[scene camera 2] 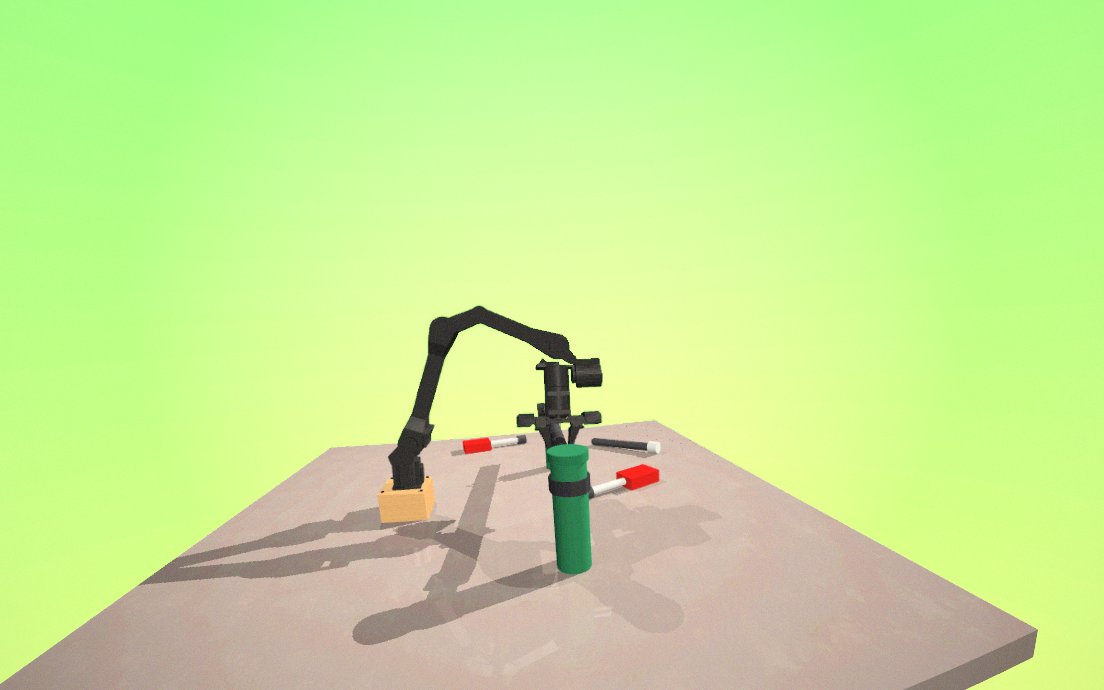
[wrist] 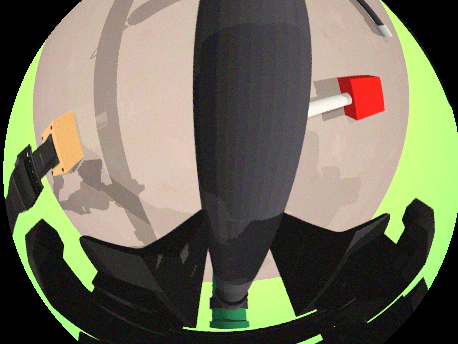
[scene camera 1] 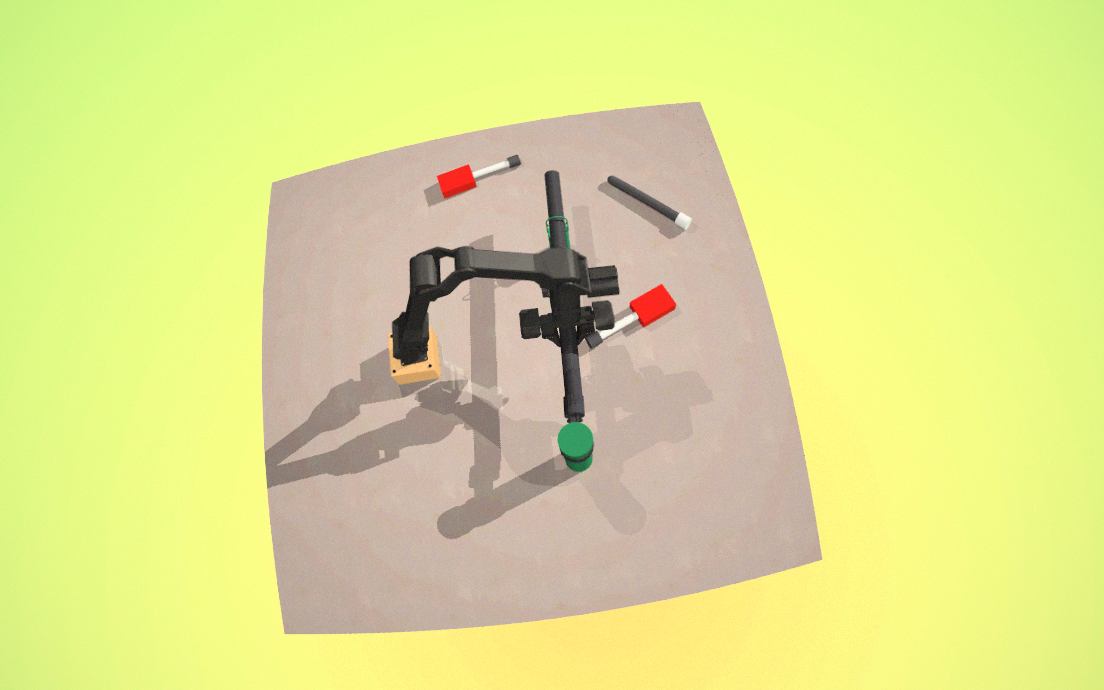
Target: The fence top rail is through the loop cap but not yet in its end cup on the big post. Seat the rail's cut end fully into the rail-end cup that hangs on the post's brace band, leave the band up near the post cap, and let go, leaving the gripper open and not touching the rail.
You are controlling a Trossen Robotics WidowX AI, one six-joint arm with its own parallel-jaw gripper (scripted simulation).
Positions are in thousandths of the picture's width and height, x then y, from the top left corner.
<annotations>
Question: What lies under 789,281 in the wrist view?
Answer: A red-handled tool.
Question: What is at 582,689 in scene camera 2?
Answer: A red-handled tool.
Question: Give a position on a red-handled tool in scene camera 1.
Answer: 416,262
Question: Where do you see a red-handled tool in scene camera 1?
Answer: At 595,440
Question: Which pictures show my gripper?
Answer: Scene camera 2, the wrist view and scene camera 1: all of them.
</annotations>
